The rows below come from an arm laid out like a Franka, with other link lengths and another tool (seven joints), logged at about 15 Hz.
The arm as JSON. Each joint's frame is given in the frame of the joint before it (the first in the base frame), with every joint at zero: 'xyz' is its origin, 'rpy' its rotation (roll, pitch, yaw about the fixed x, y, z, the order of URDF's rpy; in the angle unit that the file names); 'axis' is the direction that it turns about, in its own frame. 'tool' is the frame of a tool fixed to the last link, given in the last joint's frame.
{
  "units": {
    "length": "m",
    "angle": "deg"
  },
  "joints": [
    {
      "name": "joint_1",
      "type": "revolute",
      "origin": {
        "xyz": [
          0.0,
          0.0,
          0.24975
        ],
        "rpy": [
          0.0,
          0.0,
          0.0
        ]
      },
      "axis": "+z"
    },
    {
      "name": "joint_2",
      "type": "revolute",
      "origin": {
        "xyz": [
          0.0,
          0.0,
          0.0
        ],
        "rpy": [
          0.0,
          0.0,
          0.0
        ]
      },
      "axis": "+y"
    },
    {
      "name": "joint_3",
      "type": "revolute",
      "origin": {
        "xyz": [
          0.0,
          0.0,
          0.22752
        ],
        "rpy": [
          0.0,
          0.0,
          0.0
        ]
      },
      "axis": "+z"
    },
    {
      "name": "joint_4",
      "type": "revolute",
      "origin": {
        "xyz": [
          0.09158,
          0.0,
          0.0
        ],
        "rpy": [
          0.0,
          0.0,
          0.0
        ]
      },
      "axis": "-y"
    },
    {
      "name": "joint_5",
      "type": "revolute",
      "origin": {
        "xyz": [
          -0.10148,
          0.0,
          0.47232
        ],
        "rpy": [
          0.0,
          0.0,
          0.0
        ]
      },
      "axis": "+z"
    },
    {
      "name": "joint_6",
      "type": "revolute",
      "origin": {
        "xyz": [
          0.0,
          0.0,
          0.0
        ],
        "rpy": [
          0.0,
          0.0,
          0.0
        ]
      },
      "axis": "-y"
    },
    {
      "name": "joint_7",
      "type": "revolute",
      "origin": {
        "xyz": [
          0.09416,
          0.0,
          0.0
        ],
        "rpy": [
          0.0,
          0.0,
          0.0
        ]
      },
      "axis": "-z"
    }
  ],
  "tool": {
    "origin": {
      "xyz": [
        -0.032,
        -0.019,
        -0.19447
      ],
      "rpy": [
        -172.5,
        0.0,
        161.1
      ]
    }
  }
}
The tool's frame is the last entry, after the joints.
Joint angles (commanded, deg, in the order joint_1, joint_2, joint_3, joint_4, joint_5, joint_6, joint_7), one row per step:
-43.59 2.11 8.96 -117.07 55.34 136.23 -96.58
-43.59 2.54 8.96 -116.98 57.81 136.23 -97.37
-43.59 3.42 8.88 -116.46 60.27 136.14 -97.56
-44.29 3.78 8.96 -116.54 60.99 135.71 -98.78
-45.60 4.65 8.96 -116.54 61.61 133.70 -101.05
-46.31 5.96 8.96 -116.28 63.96 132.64 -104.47
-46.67 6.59 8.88 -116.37 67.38 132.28 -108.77
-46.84 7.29 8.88 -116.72 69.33 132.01 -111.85
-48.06 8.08 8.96 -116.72 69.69 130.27 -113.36
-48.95 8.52 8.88 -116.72 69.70 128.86 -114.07
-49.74 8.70 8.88 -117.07 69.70 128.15 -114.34
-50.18 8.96 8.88 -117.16 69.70 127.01 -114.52
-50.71 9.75 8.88 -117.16 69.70 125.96 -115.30
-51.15 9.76 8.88 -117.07 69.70 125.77 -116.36
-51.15 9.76 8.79 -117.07 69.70 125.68 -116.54
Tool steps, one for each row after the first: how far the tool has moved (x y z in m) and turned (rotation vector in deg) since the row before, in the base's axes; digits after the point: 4 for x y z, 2 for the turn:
0.0020 0.0013 -0.0032 1.47 -1.16 -0.67
0.0026 0.0001 -0.0043 1.99 -1.02 -1.11
-0.0037 -0.0046 -0.0052 0.21 -0.27 0.14
-0.0076 -0.0060 -0.0120 0.70 -0.04 1.37
-0.0015 -0.0030 -0.0120 0.60 -1.36 1.03
0.0005 -0.0025 -0.0055 -0.14 -2.48 0.62
-0.0007 0.0010 -0.0102 -0.13 -1.16 0.78
-0.0068 -0.0044 -0.0097 0.76 -0.25 0.88
-0.0061 -0.0041 -0.0057 0.67 -0.07 0.52
-0.0069 -0.0036 -0.0059 0.61 0.22 -0.08
-0.0029 0.0008 -0.0042 0.84 0.04 0.54
-0.0039 0.0001 -0.0094 0.69 0.09 0.71
-0.0022 -0.0045 0.0011 -0.72 -0.48 0.29
-0.0005 -0.0006 0.0000 -0.09 -0.07 0.08

